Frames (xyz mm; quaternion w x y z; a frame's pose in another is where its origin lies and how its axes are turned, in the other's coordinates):
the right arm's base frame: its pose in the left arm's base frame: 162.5 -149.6 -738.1 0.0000 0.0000 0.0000 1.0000
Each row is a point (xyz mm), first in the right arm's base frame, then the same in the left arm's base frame.
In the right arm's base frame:
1: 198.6 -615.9 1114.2
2: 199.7 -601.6 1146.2
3: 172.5 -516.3 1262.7
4: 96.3 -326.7 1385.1
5: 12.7 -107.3 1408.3
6: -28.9 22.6 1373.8
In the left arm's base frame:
1: -36.1 466.3 376.1
2: -37.2 452.0 408.1
3: -10.0 366.7 524.6
4: 66.2 177.1 647.0
5: 149.8 -42.3 670.2
6: 191.4 -172.2 635.7

